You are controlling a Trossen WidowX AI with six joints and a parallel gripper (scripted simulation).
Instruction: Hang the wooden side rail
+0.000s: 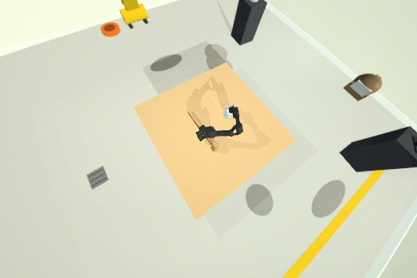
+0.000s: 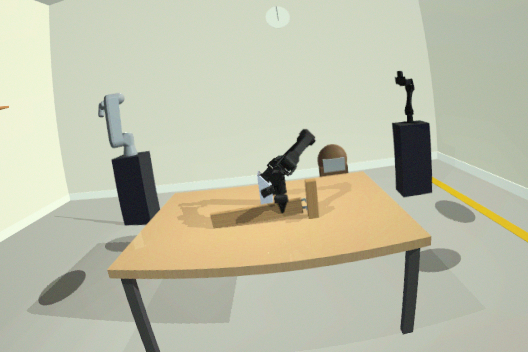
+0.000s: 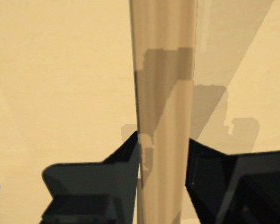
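My gripper tip is now 14 cm to the right of the headboard post, 4 cm below it and 1 cm past it.
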